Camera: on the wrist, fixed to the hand. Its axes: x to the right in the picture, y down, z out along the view.
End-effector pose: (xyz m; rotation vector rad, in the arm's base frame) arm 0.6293 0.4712 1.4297 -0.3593 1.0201 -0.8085
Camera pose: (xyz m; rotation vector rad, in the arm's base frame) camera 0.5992 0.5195 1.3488 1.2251 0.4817 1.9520
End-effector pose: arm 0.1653 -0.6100 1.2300 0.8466 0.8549 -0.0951
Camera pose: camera 0.1517 -0.5130 1.2433 1.2677 -1.1363 2.5140
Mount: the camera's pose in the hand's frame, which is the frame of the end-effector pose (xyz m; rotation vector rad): 0.0055 0.0688 -0.0708 0.0207 0.0586 3.0967
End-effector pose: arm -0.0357 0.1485 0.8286 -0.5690 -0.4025 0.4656
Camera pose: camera -0.0180 0.1732 0.7345 0.5579 -0.8122 -2.5551
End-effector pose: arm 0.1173 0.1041 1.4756 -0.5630 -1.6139 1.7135
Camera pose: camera 0.1518 0.1577 1.4000 1.4560 -0.4898 -0.8378
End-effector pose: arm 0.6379 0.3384 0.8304 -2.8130 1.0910 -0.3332
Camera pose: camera 0.5799 0.2826 0.8878 1.0012 2.7424 0.0901
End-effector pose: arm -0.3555 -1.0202 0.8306 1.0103 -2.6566 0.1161
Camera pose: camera -0.3875 -0.9595 0.9017 2.8358 1.1417 -0.5007
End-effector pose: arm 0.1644 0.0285 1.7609 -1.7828 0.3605 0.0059
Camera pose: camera 0.1394 -0.0537 1.7119 0.4464 2.4557 1.8639
